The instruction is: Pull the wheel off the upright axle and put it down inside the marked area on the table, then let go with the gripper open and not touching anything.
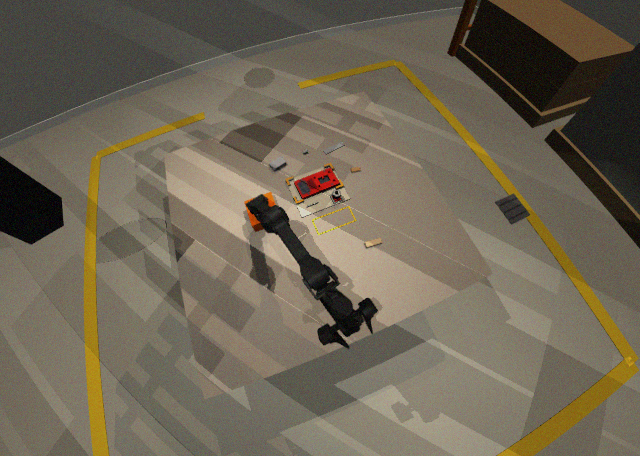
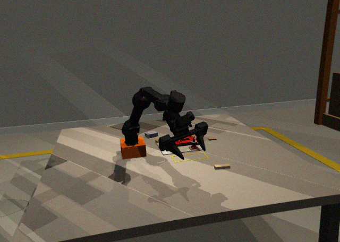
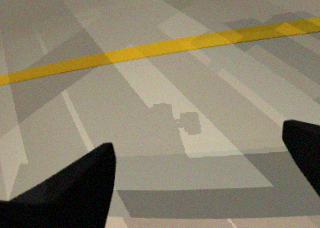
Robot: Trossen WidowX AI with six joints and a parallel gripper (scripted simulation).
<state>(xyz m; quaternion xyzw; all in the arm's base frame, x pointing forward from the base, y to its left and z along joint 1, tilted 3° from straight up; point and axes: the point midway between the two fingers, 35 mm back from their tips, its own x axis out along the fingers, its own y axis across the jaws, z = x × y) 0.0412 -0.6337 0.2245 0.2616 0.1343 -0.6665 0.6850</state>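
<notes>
The wheel is 580 mm to the left of my gripper tip, 300 mm ahead of it and 200 mm below it.
</notes>
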